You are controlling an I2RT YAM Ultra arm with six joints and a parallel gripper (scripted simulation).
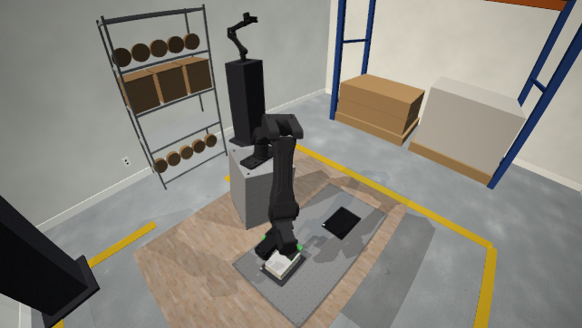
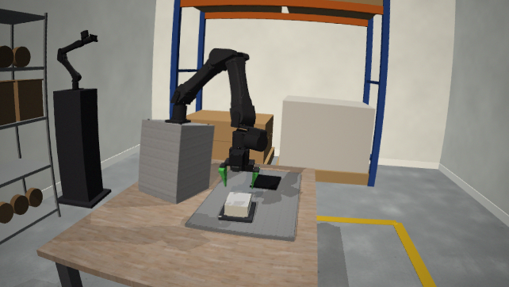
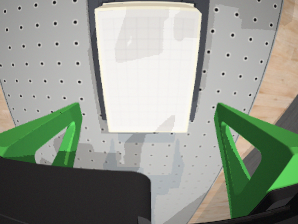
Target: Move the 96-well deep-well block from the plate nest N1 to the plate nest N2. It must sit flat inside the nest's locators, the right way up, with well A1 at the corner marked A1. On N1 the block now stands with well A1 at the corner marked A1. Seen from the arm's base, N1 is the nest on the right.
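Right now the white deep-well block is 80 mm below my hand. The rest, counted from my hand: plate nest N1: 100 mm below; black nest N2: 110 mm ahead, 340 mm to the left, 100 mm below.
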